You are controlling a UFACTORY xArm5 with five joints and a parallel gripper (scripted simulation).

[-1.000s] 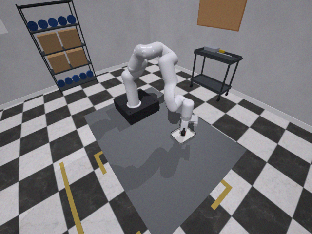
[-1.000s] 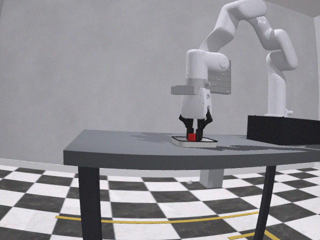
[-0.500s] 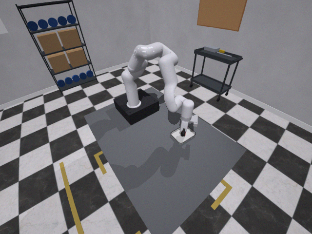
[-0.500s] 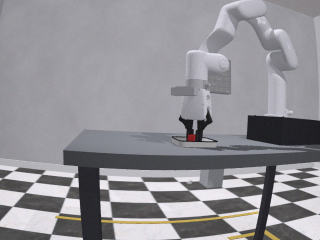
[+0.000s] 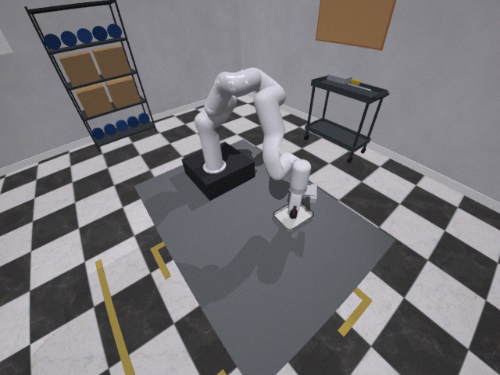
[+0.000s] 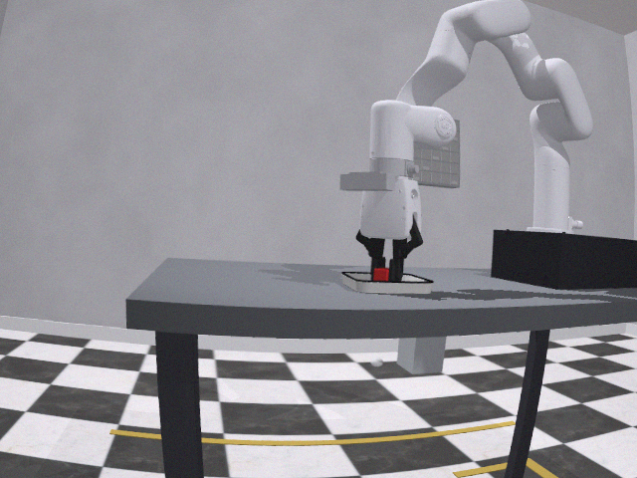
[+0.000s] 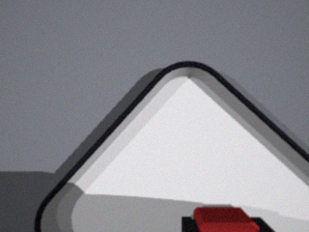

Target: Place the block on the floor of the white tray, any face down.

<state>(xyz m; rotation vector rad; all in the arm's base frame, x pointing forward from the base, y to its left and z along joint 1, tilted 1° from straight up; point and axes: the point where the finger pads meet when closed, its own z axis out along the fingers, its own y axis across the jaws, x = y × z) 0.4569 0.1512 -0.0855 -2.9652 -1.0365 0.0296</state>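
Right now my hand is 1 cm above the red block. Also, from my hand: white tray (2 cm below).
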